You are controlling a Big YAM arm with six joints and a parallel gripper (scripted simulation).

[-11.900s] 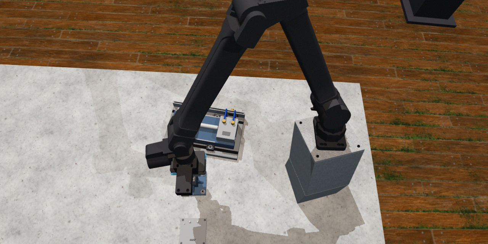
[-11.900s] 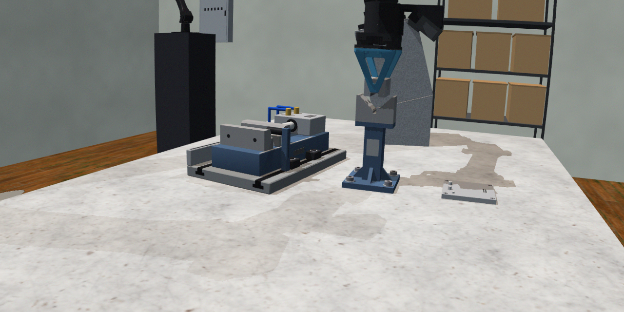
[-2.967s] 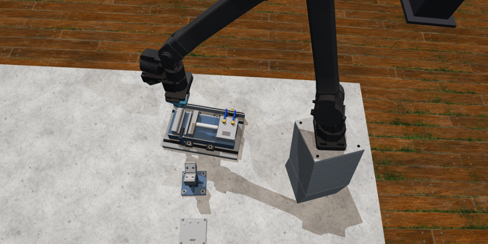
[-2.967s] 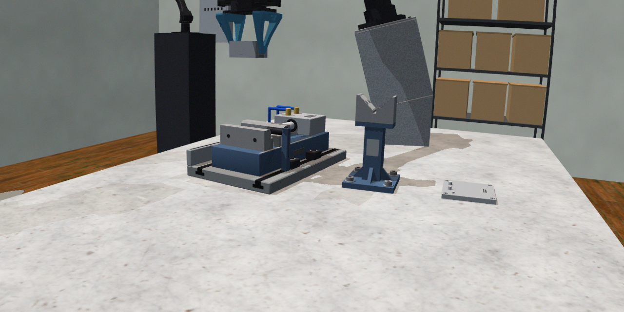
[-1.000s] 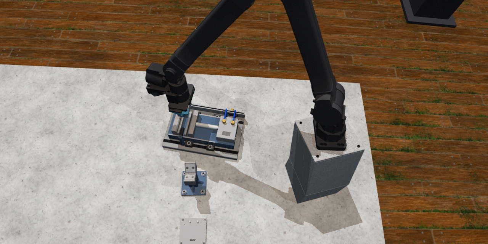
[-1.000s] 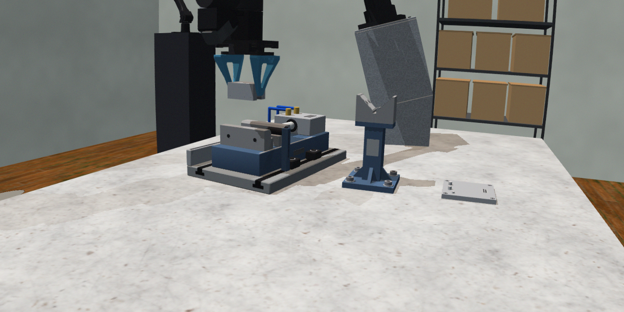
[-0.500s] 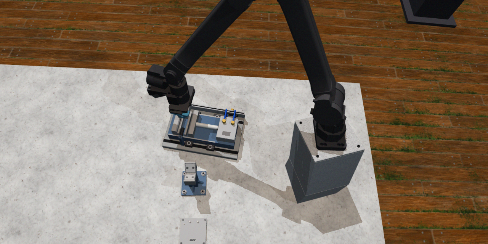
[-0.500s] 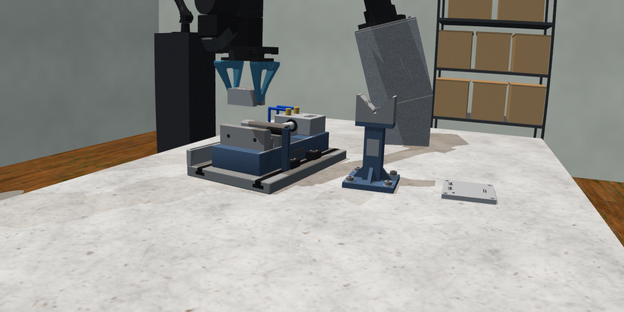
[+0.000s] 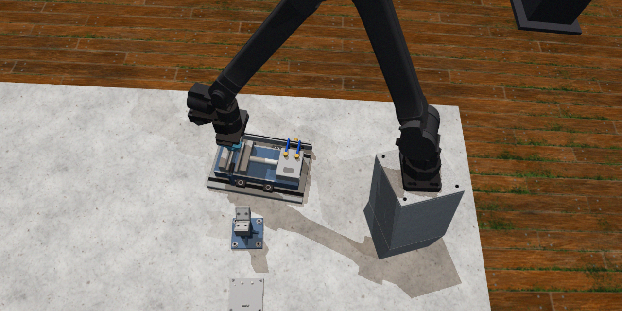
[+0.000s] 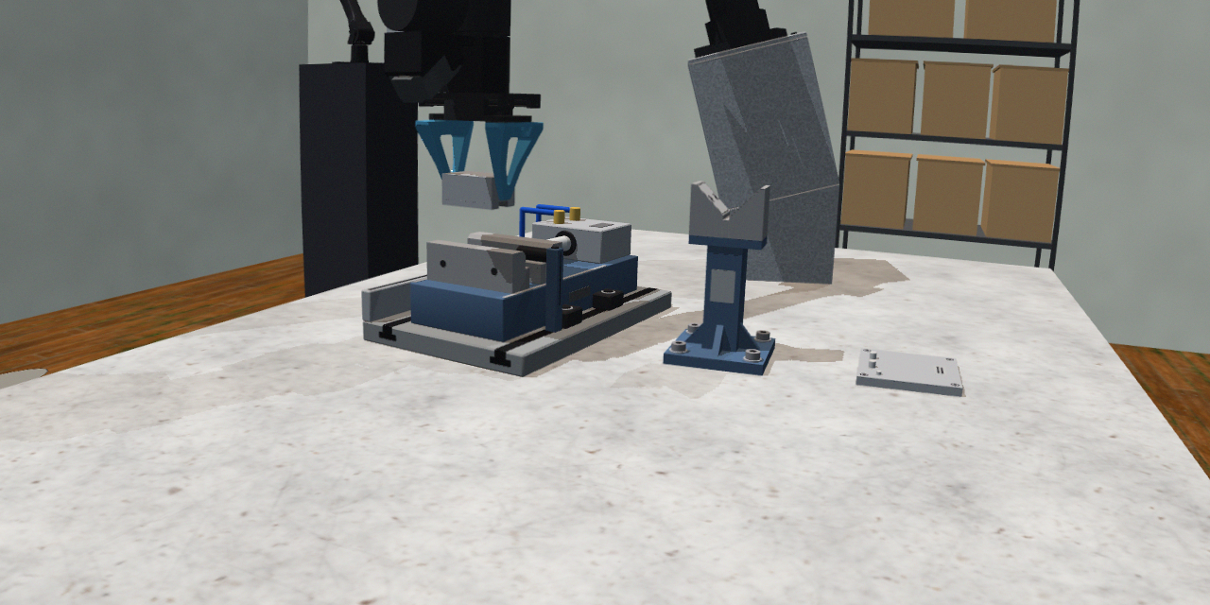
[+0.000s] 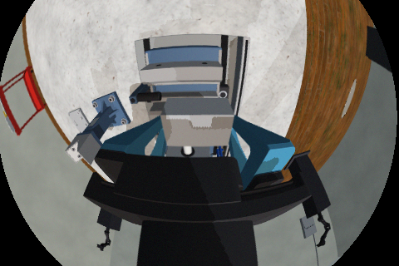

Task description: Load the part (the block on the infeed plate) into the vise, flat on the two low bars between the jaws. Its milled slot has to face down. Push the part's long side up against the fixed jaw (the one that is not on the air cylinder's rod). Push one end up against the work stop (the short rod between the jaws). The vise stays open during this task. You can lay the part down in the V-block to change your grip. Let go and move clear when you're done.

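My gripper is now 10 mm above the grey part. Round my hand: work stop: 70 mm to the left, 60 mm below, 10 mm ahead; moving jaw: 70 mm below, 30 mm behind, 20 mm to the left; fixed jaw: 70 mm below, 30 mm ahead, 20 mm to the left.
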